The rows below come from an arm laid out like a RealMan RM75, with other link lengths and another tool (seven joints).
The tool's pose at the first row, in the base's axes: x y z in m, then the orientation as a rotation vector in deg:
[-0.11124, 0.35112, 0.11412, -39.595, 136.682, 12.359]
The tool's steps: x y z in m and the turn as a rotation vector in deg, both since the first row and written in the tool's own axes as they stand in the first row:
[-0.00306, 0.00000, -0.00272, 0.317, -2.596, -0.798]
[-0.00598, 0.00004, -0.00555, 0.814, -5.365, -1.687]
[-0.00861, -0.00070, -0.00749, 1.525, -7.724, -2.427]
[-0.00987, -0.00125, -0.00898, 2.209, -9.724, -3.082]
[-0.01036, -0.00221, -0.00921, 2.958, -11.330, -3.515]
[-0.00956, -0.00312, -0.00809, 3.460, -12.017, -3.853]
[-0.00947, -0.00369, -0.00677, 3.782, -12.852, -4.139]
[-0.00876, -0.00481, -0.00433, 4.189, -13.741, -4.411]
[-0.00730, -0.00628, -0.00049, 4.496, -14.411, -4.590]
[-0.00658, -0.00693, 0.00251, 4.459, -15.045, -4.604]
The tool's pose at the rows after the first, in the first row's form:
[-0.11068, 0.35156, 0.11815, -39.699, 133.885, 12.408]
[-0.11029, 0.35194, 0.12218, -39.760, 130.881, 12.249]
[-0.10920, 0.35181, 0.12535, -39.646, 128.318, 11.783]
[-0.10888, 0.35141, 0.12731, -39.535, 126.130, 11.287]
[-0.10817, 0.35073, 0.12781, -39.245, 124.400, 10.699]
[-0.10762, 0.34997, 0.12645, -39.209, 123.589, 10.180]
[-0.10667, 0.34987, 0.12538, -39.153, 122.668, 9.932]
[-0.10524, 0.34939, 0.12304, -39.028, 121.697, 9.609]
[-0.10337, 0.34873, 0.11916, -38.904, 120.975, 9.377]
[-0.10190, 0.34883, 0.11637, -38.762, 120.374, 9.591]

